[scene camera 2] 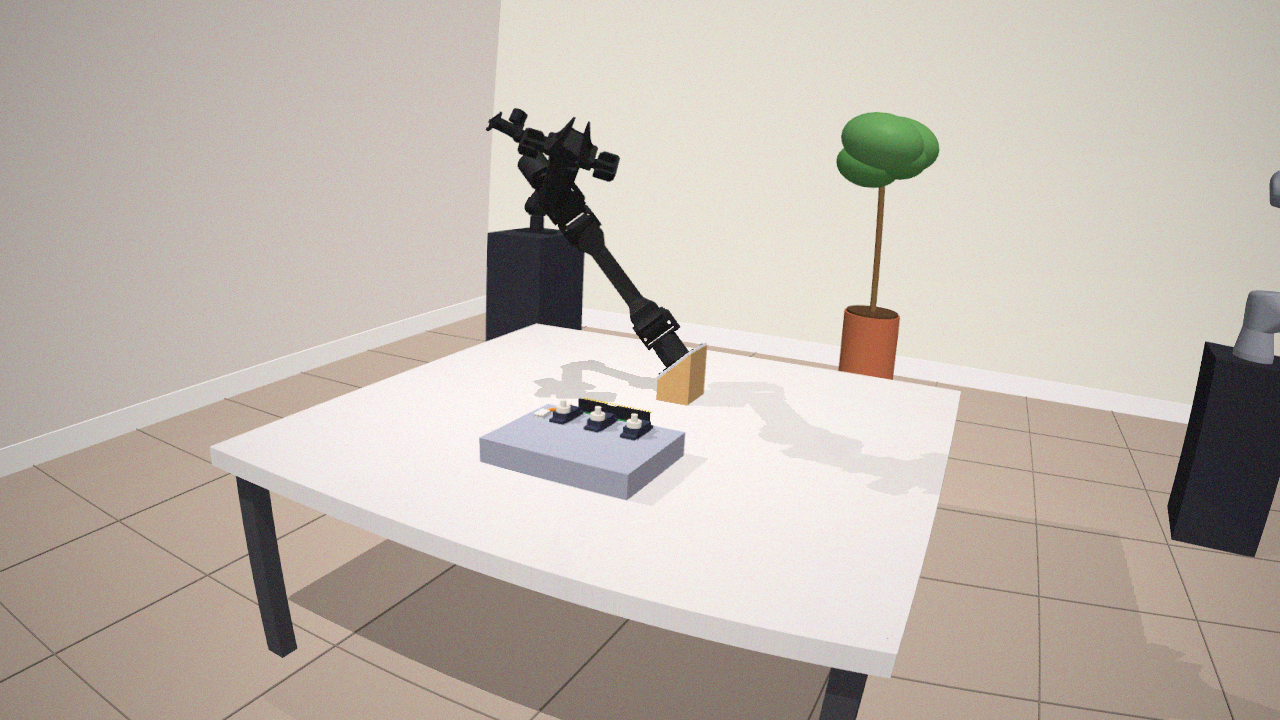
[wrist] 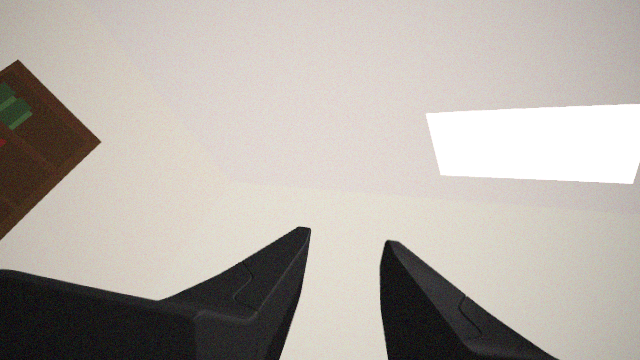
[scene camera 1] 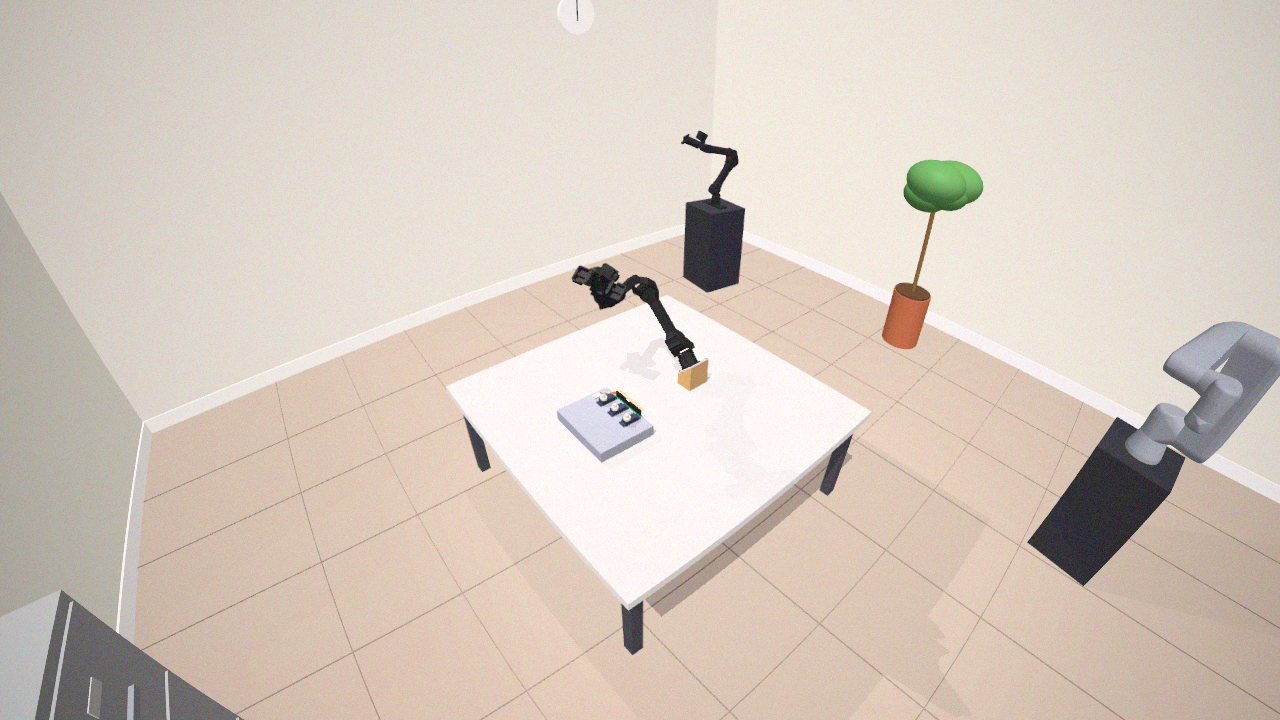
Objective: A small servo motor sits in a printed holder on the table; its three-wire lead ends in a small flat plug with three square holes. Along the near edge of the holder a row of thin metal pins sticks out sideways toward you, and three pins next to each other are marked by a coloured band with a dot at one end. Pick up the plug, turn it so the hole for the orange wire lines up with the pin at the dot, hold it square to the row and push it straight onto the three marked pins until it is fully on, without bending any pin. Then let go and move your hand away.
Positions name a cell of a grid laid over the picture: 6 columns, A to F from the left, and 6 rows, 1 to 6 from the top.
Note:
In view: my gripper (scene camera 2: C2) and a grey printed holder (scene camera 2: C4).
My gripper shows as well in the wrist view (wrist: D5) and in scene camera 1 (scene camera 1: C3). The grey printed holder shows as well in scene camera 1 (scene camera 1: C4).

